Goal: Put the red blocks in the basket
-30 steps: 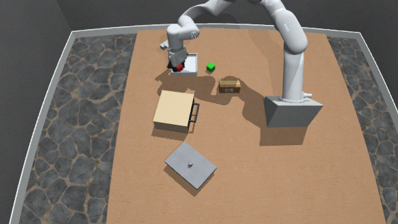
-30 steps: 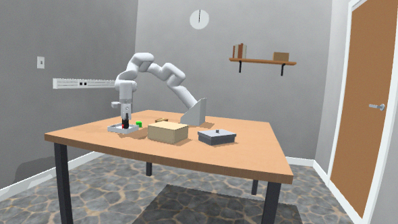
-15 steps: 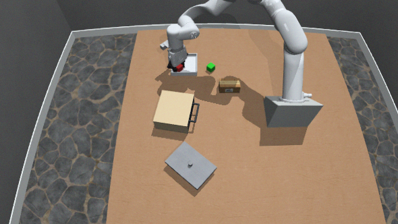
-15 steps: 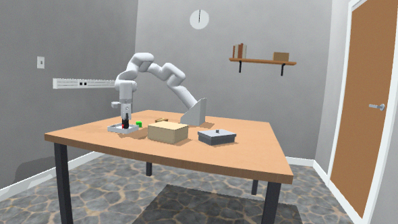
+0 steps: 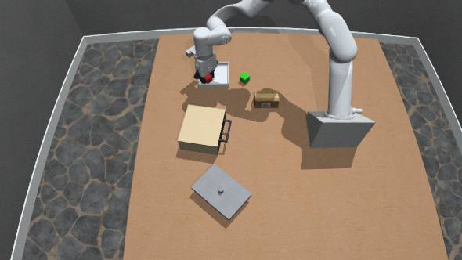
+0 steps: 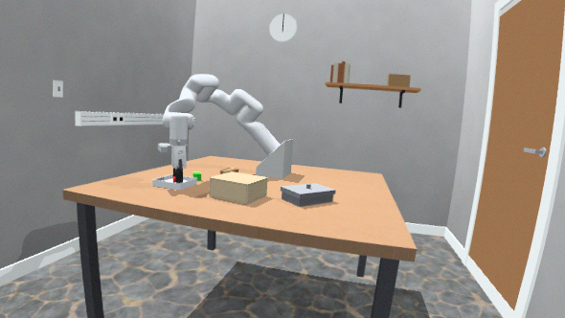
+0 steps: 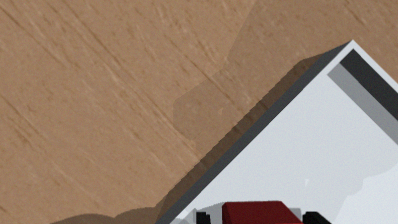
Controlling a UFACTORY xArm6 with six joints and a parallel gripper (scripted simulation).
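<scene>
My gripper is now 3 cm past the white basket, 3 cm to the left of it and 2 cm above it. Also, from my hand: metal box: 11 cm behind, 56 cm to the left, 1 cm below; then flat lid: 11 cm behind, 56 cm to the left, 1 cm above; then taped cardboard box: 28 cm behind, 11 cm to the left.
</scene>
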